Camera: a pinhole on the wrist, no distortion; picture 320 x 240 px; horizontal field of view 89.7 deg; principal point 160.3 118.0 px. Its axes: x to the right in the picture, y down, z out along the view. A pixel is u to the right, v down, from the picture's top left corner.
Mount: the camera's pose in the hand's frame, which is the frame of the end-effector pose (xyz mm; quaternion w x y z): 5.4 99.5 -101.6 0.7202 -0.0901 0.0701 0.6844
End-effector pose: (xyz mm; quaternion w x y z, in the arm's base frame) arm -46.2 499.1 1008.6 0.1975 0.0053 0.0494 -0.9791
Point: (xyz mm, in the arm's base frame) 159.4 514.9 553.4
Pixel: behind the camera
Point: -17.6 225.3 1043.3
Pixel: 262.0 59.1
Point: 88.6 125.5 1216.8
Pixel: 237.1 115.1
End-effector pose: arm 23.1 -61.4 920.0 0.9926 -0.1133 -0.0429 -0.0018
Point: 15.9 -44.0 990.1
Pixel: 13.0 113.6
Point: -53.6 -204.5 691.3
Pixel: behind the camera
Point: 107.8 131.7 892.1
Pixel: 251.8 21.3
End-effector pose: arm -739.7 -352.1 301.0 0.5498 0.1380 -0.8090 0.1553
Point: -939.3 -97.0 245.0
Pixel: 278.4 120.5
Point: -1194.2 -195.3 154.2
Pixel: 199.4 112.8
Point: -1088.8 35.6 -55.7
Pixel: 273.6 202.8
